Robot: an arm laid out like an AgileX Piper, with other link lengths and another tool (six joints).
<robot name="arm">
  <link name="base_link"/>
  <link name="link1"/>
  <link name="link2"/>
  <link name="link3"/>
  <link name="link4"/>
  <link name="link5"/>
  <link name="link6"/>
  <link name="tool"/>
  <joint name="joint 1" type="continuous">
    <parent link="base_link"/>
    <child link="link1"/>
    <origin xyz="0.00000 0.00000 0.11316" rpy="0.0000 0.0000 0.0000"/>
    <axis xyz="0 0 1"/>
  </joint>
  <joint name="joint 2" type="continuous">
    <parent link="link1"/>
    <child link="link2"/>
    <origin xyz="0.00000 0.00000 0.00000" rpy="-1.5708 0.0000 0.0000"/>
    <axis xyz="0 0 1"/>
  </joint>
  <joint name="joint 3" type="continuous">
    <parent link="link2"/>
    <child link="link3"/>
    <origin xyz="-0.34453 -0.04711 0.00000" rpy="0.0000 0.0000 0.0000"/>
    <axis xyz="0 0 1"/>
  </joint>
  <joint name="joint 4" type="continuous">
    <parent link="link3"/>
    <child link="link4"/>
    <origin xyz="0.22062 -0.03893 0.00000" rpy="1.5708 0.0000 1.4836"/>
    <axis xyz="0 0 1"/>
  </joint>
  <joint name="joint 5" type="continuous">
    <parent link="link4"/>
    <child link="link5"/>
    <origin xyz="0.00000 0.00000 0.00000" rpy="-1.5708 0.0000 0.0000"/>
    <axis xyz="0 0 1"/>
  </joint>
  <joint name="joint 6" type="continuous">
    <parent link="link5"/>
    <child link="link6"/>
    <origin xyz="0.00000 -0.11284 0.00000" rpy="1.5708 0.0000 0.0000"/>
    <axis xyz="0 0 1"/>
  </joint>
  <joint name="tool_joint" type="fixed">
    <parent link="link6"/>
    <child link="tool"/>
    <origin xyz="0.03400 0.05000 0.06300" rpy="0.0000 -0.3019 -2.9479"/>
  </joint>
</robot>
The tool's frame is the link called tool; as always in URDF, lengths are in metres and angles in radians. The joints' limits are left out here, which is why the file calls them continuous.
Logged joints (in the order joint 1, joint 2, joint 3, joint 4, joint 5, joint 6), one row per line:
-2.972 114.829 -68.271 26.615 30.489 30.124
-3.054 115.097 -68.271 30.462 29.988 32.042
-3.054 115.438 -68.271 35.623 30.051 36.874
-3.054 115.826 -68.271 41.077 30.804 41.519
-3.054 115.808 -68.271 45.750 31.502 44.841
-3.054 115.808 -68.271 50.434 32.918 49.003
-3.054 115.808 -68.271 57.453 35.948 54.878
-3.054 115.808 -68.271 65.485 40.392 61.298
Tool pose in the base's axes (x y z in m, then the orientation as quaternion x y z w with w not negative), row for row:
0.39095 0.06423 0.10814 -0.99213 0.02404 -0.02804 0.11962
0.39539 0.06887 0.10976 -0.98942 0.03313 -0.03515 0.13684
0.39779 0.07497 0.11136 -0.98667 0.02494 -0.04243 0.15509
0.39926 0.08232 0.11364 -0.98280 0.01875 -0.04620 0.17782
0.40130 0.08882 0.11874 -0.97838 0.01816 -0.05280 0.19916
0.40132 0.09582 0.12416 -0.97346 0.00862 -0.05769 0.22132
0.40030 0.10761 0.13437 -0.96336 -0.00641 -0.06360 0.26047
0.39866 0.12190 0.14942 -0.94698 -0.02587 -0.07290 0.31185
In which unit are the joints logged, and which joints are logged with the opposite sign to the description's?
The joints are logged in degrees. Opposite sign: joint 6.
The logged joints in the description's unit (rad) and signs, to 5 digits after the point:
-0.05187 2.00414 -1.19155 0.46452 0.53213 -0.52576
-0.05330 2.00882 -1.19155 0.53166 0.52339 -0.55924
-0.05330 2.01477 -1.19155 0.62174 0.52449 -0.64357
-0.05330 2.02155 -1.19155 0.71693 0.53763 -0.72464
-0.05330 2.02123 -1.19155 0.79849 0.54981 -0.78262
-0.05330 2.02123 -1.19155 0.88024 0.57453 -0.85526
-0.05330 2.02123 -1.19155 1.00274 0.62741 -0.95780
-0.05330 2.02123 -1.19155 1.14293 0.70497 -1.06985

